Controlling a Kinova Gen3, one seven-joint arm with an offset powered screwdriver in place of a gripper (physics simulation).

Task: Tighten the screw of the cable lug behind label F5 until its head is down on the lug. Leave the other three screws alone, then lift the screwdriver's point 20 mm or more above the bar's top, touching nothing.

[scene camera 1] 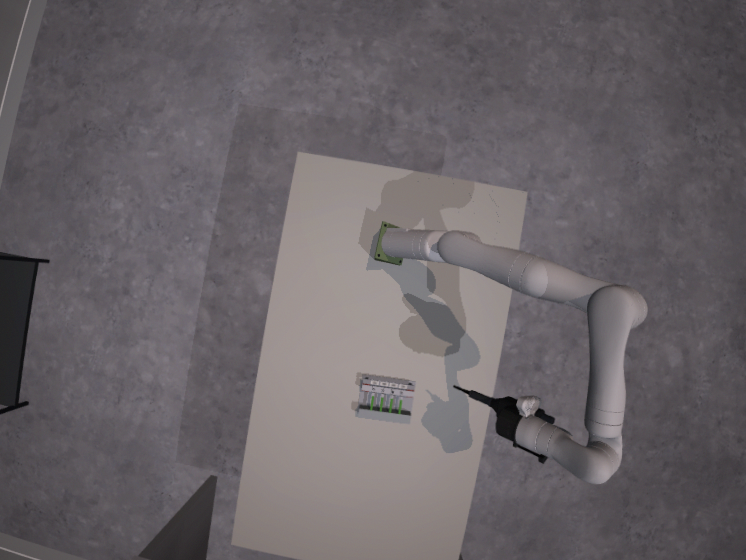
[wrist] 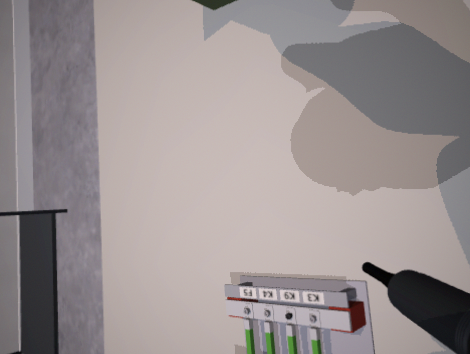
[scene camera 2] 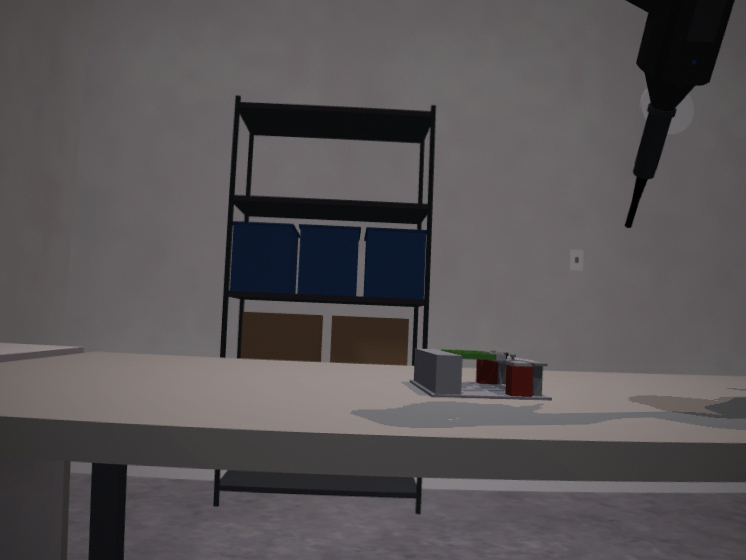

Scene:
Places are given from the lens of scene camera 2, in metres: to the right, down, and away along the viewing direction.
grey block (scene camera 2: 440,372): 0.08, 0.11, 0.77

